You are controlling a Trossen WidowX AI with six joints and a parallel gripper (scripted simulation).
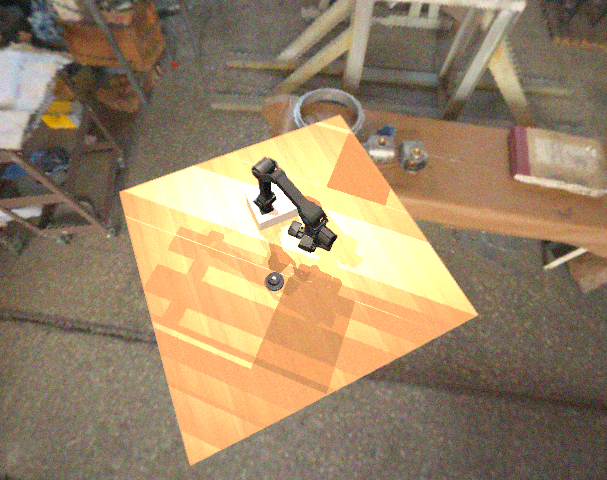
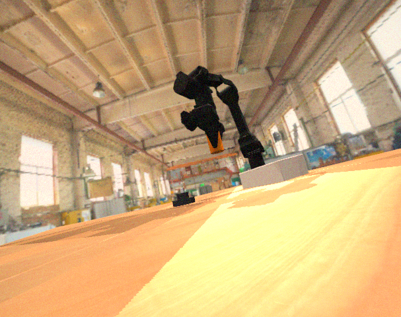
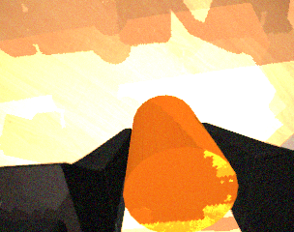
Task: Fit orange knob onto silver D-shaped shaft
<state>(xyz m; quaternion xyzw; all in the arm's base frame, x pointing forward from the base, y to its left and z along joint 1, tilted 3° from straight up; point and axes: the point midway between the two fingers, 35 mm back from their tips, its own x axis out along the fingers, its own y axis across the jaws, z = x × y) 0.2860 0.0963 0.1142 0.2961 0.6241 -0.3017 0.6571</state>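
Right now my gripper tip is 200 mm to the left of the round dark pedestal, 110 mm above it and 40 mm short of it. Also, from my gripper tip: orange knob: 30 mm above.
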